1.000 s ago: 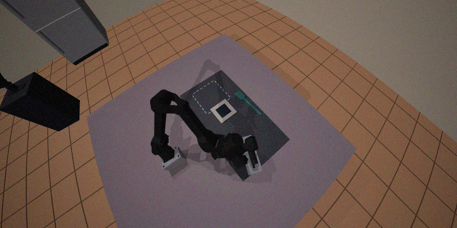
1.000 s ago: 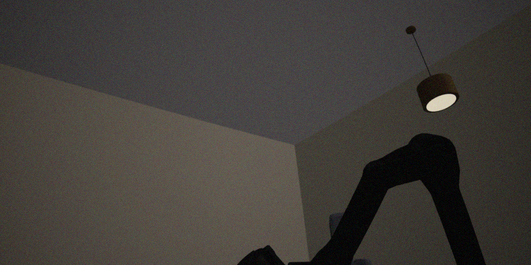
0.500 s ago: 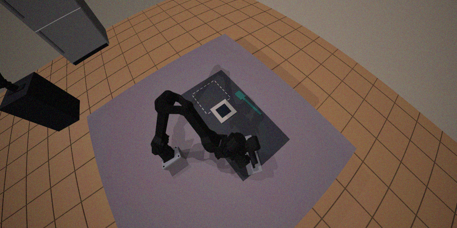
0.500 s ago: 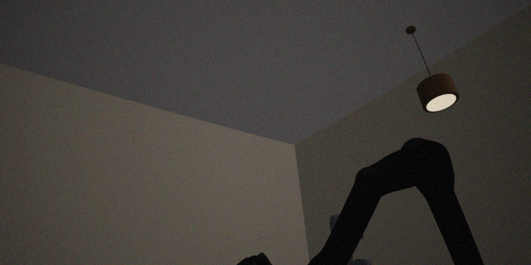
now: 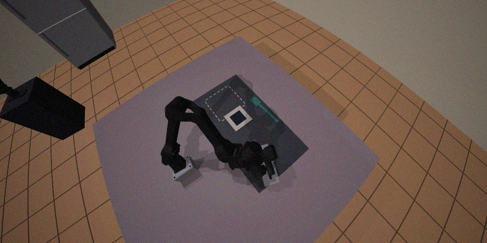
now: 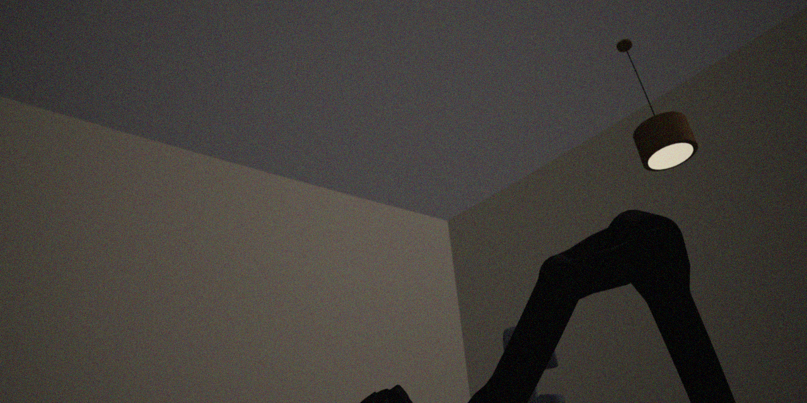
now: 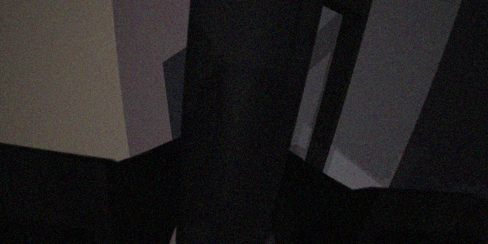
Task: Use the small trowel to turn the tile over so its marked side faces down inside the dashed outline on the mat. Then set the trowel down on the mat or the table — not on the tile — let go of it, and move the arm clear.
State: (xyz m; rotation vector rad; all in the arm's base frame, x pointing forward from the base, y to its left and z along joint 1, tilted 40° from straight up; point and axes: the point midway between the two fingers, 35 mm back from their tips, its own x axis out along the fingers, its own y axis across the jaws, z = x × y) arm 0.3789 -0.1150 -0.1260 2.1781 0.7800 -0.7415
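The trowel is 20 mm behind my gripper tip, 10 mm to the left of it and 10 mm below it. From my gripper tip the other things lie so: tan tile (280 mm to the left, 40 mm below, 30 mm behind); then teal T-shaped piece (270 mm to the left, 130 mm ahead, 40 mm below).
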